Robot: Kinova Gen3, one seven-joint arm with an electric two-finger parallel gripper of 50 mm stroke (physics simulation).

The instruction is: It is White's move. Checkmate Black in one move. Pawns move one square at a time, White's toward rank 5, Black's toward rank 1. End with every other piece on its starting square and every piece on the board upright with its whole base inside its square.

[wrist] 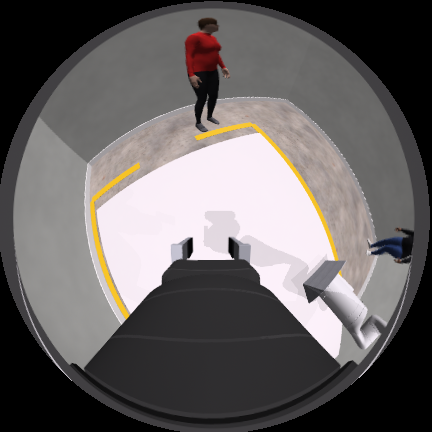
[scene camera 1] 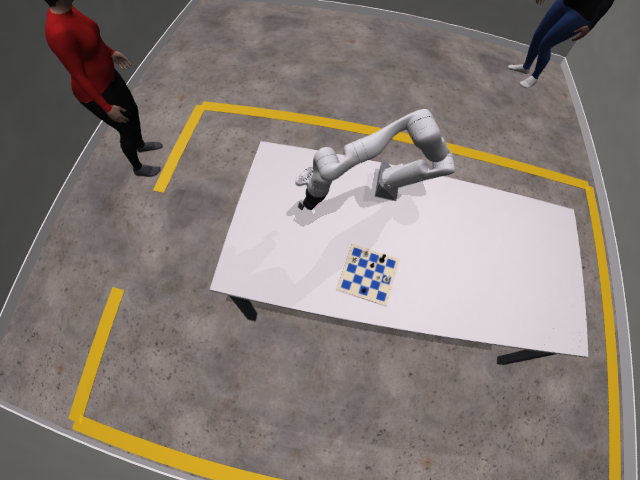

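Note:
The blue and cream chessboard lies on the table in the scene view. Its pieces are small there: a tall black piece, a small black piece, another black piece near the front edge, a light piece and another light piece at the back left, and a small light piece beside a larger light piece at the right. Exact types are too small to tell. My gripper is open and empty, above the table, behind and left of the board. The board does not show in the wrist view.
The white table carries my arm's base, right of the gripper. A person in red stands beyond the table's left end. Another person in blue trousers stands farther back. Arm shadows cross the table.

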